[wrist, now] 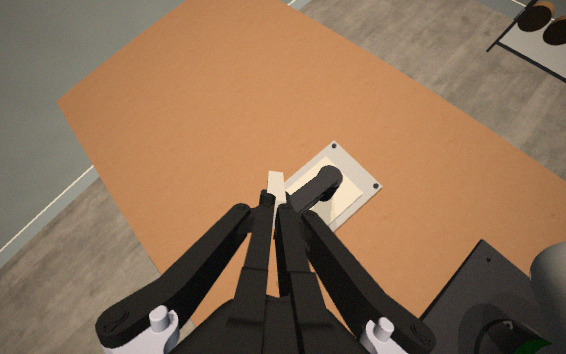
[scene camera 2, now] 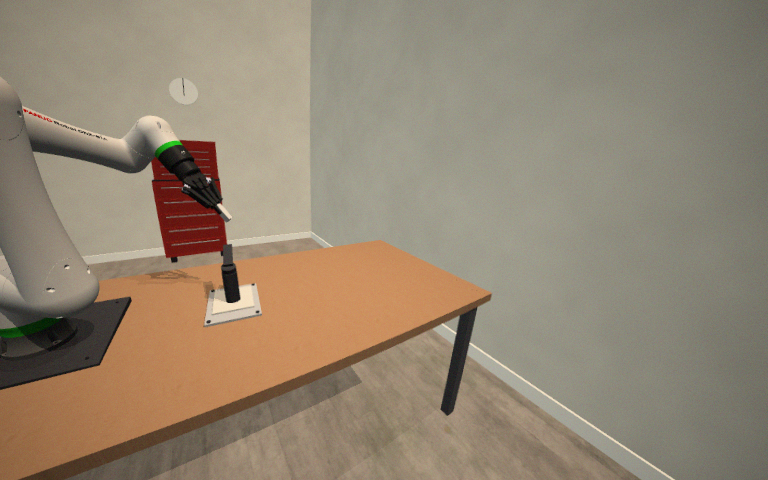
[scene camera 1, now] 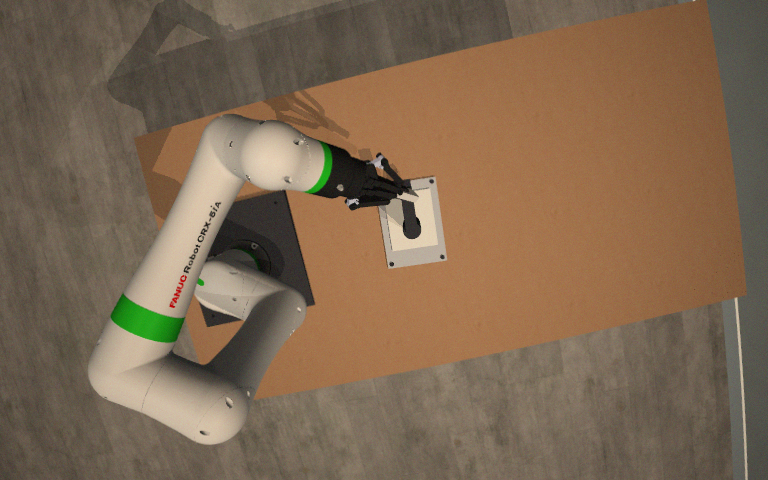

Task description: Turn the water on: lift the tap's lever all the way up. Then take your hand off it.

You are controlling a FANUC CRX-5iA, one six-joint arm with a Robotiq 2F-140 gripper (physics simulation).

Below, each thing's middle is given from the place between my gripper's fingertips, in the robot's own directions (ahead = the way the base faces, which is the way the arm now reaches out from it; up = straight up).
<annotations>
Now: hand 30 mm past the black lever [wrist: 329,178], 50 mm to the left of it and 130 mm above it. The rest, counted from my hand: pale grey plate [scene camera 1: 436,253] 30 mm behind, 90 mm to the right, 280 mm below.
</annotations>
